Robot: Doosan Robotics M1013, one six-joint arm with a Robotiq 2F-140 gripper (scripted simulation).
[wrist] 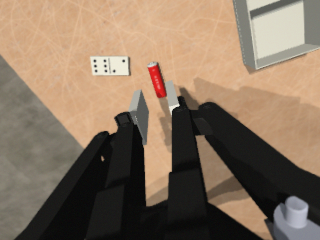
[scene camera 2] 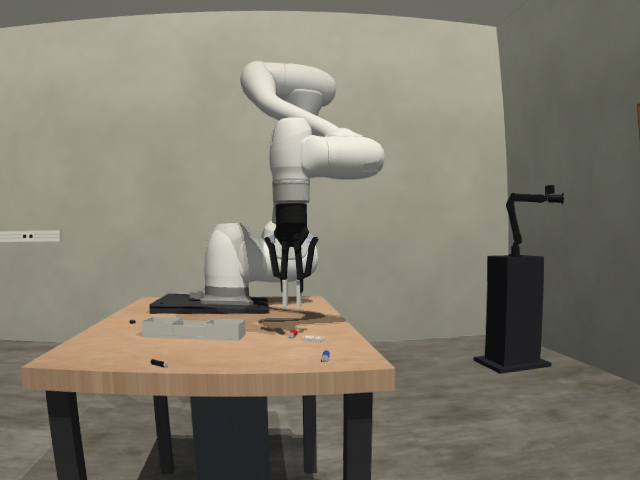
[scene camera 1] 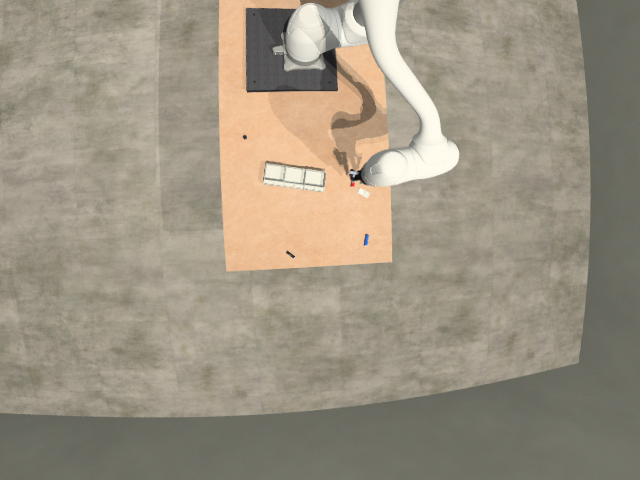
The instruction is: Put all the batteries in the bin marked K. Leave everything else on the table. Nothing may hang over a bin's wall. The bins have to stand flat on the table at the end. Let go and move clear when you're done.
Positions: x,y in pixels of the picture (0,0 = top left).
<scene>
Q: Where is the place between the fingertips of my gripper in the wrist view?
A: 156,97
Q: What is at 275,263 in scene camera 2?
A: My gripper.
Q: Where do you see a small white flat piece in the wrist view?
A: At 101,65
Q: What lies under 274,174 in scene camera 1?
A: A grey bin row.
</scene>
